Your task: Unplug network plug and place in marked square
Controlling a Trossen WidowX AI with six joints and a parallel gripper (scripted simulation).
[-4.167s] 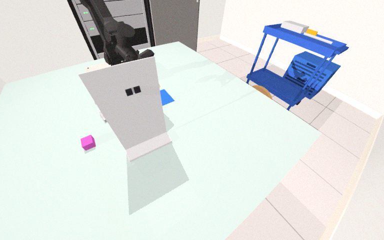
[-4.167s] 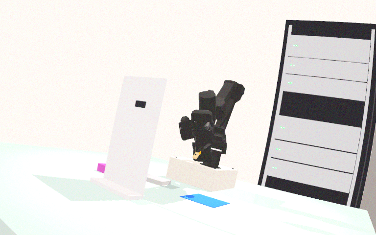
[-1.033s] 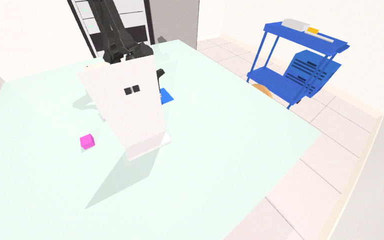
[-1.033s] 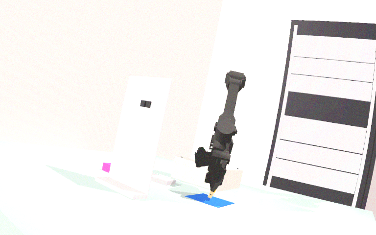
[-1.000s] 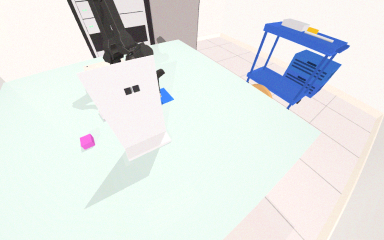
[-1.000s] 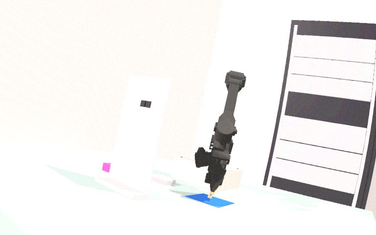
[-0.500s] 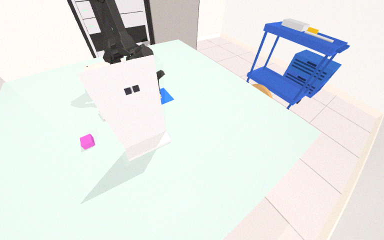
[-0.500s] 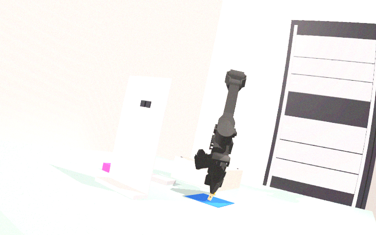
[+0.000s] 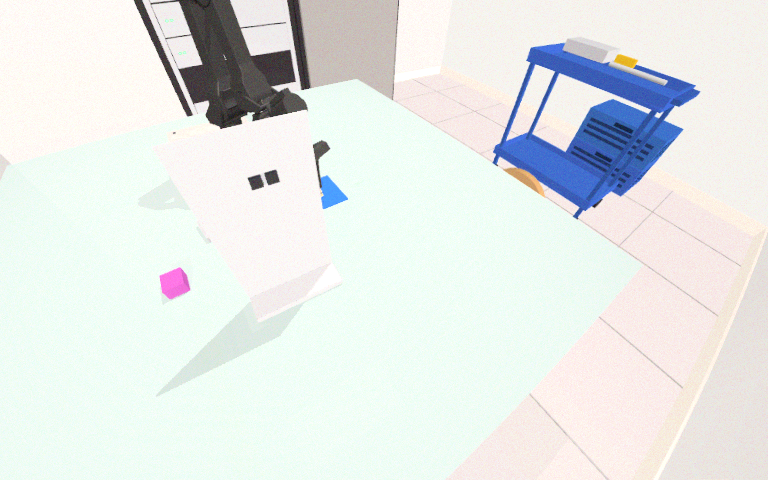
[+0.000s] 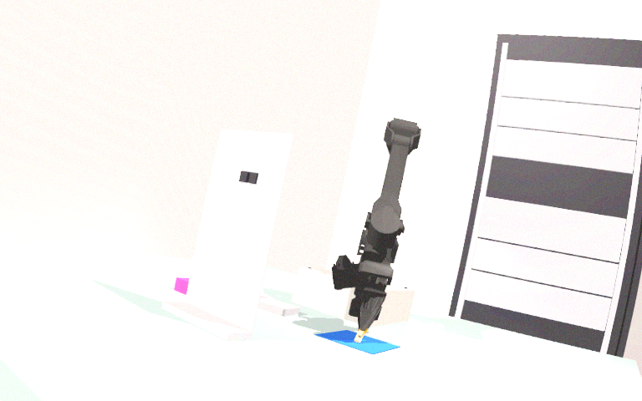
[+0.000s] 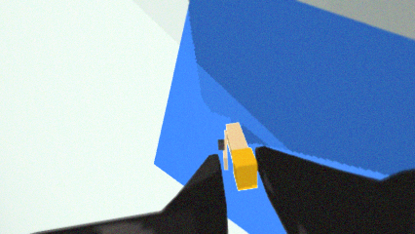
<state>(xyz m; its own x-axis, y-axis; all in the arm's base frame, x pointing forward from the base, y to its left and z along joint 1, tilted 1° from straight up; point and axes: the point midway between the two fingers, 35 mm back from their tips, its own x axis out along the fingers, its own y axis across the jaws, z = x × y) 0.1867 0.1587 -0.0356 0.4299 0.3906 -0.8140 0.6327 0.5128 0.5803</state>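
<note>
The blue marked square lies 2 cm below my gripper tip and 1 cm to the right of it. From my gripper tip the other things lie so: network plug (right at my gripper tip); white upright panel (25 cm ahead, 13 cm above, 11 cm to the right).
</note>
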